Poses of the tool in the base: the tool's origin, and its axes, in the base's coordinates. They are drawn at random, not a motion.
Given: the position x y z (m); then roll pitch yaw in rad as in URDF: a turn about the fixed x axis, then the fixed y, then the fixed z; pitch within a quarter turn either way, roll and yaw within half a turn.
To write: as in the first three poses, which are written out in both.
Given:
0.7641 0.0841 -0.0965 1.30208 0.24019 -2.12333
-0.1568 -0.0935 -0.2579 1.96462 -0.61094 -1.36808
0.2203 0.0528 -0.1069 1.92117 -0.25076 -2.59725
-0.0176 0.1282 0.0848 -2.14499 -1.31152 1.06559
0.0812 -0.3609 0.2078 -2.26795 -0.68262 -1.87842
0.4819 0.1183 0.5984 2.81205 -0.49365 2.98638
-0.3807 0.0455 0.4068 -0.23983 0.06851 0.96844
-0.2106 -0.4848 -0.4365 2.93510 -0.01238 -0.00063
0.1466 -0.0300 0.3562 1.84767 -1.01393 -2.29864
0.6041 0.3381 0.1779 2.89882 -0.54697 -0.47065
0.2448 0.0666 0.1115 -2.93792 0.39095 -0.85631
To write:
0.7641 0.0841 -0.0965 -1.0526 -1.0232 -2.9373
-0.1568 -0.0935 -0.2579 2.2350 -1.0357 1.2415
0.2203 0.0528 -0.1069 -1.9835 -0.5935 -3.1155
-0.0176 0.1282 0.0848 -1.7303 -0.5014 -1.4288
0.0812 -0.3609 0.2078 2.2491 0.6536 1.8712
0.4819 0.1183 0.5984 -2.7048 -0.4038 -2.8118
-0.3807 0.0455 0.4068 -0.1930 -0.1587 0.9613
-0.2106 -0.4848 -0.4365 2.9351 0.0120 0.0032
0.1466 -0.0300 0.3562 -1.8710 -1.0604 -2.3742
0.6041 0.3381 0.1779 2.6507 0.3479 0.6271
0.2448 0.0666 0.1115 -2.7123 -0.0919 0.9168

